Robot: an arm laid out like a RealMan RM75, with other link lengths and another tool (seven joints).
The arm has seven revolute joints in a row. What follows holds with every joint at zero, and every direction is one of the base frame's. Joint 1 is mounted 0.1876 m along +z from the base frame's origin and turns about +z. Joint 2 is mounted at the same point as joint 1 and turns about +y. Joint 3 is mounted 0.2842 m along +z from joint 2 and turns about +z. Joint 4 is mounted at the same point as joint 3 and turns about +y. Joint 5 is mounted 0.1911 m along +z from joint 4 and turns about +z. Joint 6 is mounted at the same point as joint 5 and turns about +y. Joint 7 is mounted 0.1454 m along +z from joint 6 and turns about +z. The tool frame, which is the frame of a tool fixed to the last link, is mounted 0.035 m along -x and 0.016 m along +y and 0.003 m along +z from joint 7; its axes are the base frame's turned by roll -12.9, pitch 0 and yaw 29.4 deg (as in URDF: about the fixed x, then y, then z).
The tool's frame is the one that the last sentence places.
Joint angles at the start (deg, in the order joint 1, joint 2, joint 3, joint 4, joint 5, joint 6, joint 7):
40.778, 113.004, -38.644, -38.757, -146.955, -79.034, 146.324
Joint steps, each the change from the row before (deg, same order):
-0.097, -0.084, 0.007, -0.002, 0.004, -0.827, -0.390
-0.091, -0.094, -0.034, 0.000, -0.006, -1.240, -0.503
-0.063, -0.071, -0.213, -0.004, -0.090, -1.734, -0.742
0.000, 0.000, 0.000, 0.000, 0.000, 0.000, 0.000
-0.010, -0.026, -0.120, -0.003, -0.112, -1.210, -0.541
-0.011, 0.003, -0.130, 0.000, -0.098, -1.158, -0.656
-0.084, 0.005, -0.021, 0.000, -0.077, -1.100, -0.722
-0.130, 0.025, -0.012, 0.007, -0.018, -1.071, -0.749
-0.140, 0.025, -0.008, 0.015, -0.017, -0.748, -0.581
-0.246, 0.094, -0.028, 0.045, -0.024, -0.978, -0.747
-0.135, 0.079, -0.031, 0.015, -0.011, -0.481, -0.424
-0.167, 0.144, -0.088, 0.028, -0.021, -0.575, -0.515
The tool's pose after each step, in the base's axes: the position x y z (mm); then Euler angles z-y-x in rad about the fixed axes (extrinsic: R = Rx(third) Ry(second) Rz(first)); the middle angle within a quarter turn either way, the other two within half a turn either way. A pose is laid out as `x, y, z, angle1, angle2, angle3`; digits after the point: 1 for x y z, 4 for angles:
286.8, 411.9, -30.6, 1.9127, -0.0327, -2.7904
286.2, 408.8, -31.4, 1.9090, -0.0400, -2.8108
284.8, 404.4, -33.2, 1.9002, -0.0490, -2.8428
284.8, 404.4, -33.2, 1.9002, -0.0490, -2.8428
283.6, 401.4, -34.6, 1.8933, -0.0553, -2.8656
282.3, 398.3, -36.1, 1.8842, -0.0619, -2.8883
281.5, 395.1, -37.3, 1.8761, -0.0691, -2.9088
280.8, 391.6, -38.5, 1.8683, -0.0773, -2.9285
280.6, 388.9, -39.4, 1.8628, -0.0831, -2.9427
280.6, 384.8, -41.2, 1.8570, -0.0914, -2.9622
280.6, 382.6, -42.3, 1.8532, -0.0958, -2.9724
280.4, 379.8, -44.2, 1.8484, -0.1013, -2.9860

